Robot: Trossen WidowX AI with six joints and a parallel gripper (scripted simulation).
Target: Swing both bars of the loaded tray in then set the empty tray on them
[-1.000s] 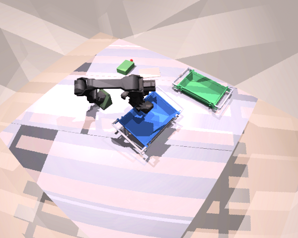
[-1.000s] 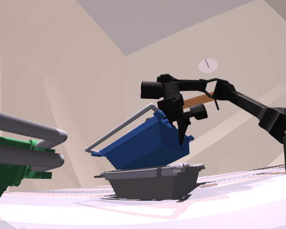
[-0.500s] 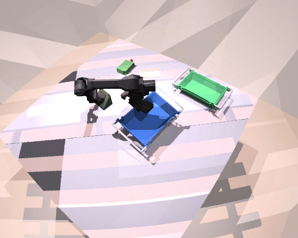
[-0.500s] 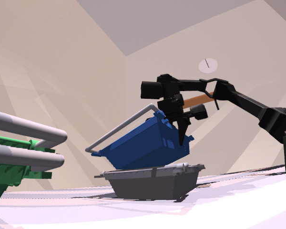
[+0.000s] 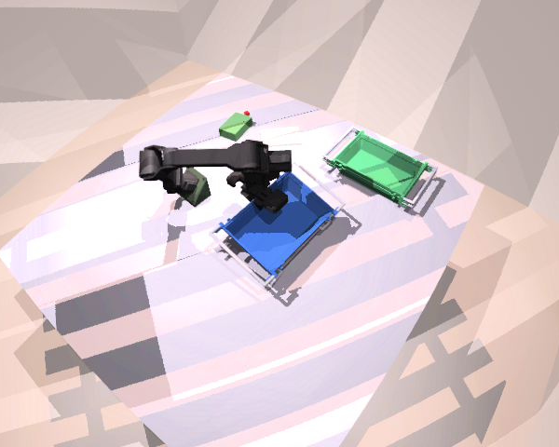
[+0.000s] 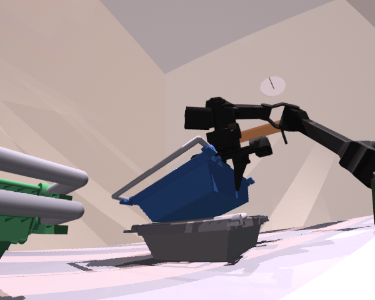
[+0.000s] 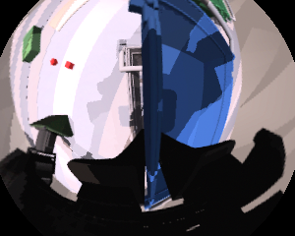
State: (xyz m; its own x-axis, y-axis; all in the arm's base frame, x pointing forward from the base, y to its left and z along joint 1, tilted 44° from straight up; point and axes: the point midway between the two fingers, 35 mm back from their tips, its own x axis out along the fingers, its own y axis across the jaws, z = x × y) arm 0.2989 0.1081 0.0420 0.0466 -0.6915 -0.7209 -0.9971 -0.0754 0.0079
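The blue tray lies 80 mm ahead of my gripper tip, 10 mm to the left of it and 10 mm above it. From my gripper tip the other things lie so: flat plate (270 mm behind, 360 mm to the left, 120 mm below); green box (440 mm behind, 280 mm to the left, 100 mm below).
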